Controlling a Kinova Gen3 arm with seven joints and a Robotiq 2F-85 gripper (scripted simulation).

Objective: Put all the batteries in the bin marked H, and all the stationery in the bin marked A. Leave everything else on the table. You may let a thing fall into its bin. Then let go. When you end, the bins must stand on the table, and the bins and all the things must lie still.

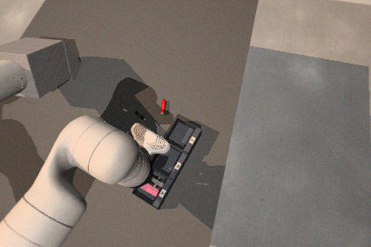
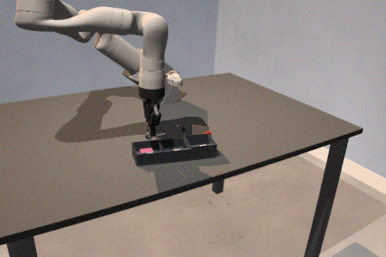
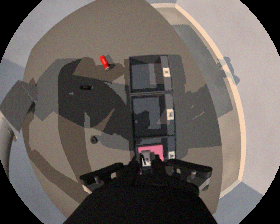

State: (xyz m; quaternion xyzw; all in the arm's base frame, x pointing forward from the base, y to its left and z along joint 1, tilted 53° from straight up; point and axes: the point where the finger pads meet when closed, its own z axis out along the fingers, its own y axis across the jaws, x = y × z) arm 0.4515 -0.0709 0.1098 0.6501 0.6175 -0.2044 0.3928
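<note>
Now: the flat pink piece 8 cm below my hand, 2 cm to the right of it and 1 cm ahead of it. Round my hand: dark round thing: 12 cm behind, 8 cm below, 4 cm to the left; small white thing: 1 cm below; three joined bins: 7 cm below, 6 cm to the left, 3 cm ahead.
</note>
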